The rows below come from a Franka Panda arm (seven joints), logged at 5 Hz.
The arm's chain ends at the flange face. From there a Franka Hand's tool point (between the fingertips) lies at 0.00 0.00 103.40 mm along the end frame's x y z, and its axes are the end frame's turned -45 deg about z.
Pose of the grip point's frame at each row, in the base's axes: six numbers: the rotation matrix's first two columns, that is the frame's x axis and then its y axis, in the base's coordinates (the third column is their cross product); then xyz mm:
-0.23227, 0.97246, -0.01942, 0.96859, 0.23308, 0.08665, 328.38, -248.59, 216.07
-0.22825, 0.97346, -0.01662, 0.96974, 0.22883, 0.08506, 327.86, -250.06, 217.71
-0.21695, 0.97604, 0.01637, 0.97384, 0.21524, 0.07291, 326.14, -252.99, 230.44
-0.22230, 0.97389, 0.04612, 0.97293, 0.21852, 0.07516, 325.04, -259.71, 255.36
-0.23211, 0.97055, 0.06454, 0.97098, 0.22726, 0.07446, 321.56, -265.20, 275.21
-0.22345, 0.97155, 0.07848, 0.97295, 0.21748, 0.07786, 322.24, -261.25, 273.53
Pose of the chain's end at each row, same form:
0.52066, 0.85245, 0.04754, 0.84914, -0.52282, 0.07500, 319.20, -248.73, 319.06
0.52431, 0.85015, 0.04839, 0.84711, -0.52653, 0.07190, 318.90, -250.40, 320.72
0.53520, 0.84236, 0.06313, 0.84202, -0.53797, 0.03998, 319.15, -256.27, 333.55
0.53078, 0.84316, 0.08576, 0.84516, -0.53413, 0.02053, 318.51, -266.08, 358.36
0.52246, 0.84698, 0.09829, 0.85071, -0.52559, 0.00701, 315.60, -273.47, 378.11
0.52998, 0.84077, 0.11055, 0.84598, -0.53321, -0.00044, 316.18, -270.94, 376.30

